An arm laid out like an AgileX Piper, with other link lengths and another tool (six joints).
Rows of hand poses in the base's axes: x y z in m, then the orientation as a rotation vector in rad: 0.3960 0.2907 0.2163 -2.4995 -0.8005 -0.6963; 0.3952 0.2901 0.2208 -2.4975 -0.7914 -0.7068; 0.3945 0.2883 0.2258 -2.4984 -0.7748 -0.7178; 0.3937 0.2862 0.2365 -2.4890 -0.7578 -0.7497; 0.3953 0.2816 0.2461 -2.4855 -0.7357 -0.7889; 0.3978 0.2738 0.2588 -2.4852 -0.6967 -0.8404; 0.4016 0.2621 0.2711 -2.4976 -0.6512 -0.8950; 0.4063 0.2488 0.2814 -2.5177 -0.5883 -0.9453; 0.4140 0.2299 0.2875 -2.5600 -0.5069 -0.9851; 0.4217 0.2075 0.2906 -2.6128 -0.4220 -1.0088; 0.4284 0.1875 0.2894 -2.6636 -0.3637 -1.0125; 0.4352 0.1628 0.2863 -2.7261 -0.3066 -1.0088
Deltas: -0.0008 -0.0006 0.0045 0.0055 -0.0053 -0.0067; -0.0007 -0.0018 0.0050 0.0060 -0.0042 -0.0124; -0.0008 -0.0021 0.0107 0.0148 -0.0187 -0.0130; 0.0016 -0.0046 0.0096 0.0112 -0.0231 -0.0201; 0.0025 -0.0078 0.0127 0.0141 -0.0284 -0.0343; 0.0038 -0.0117 0.0123 0.0042 -0.0292 -0.0443; 0.0047 -0.0133 0.0103 0.0034 -0.0227 -0.0567; 0.0077 -0.0189 0.0061 -0.0094 -0.0108 -0.0741; 0.0077 -0.0224 0.0031 -0.0175 0.0014 -0.0763; 0.0067 -0.0200 -0.0012 -0.0241 0.0108 -0.0550; 0.0068 -0.0247 -0.0031 -0.0348 0.0166 -0.0568
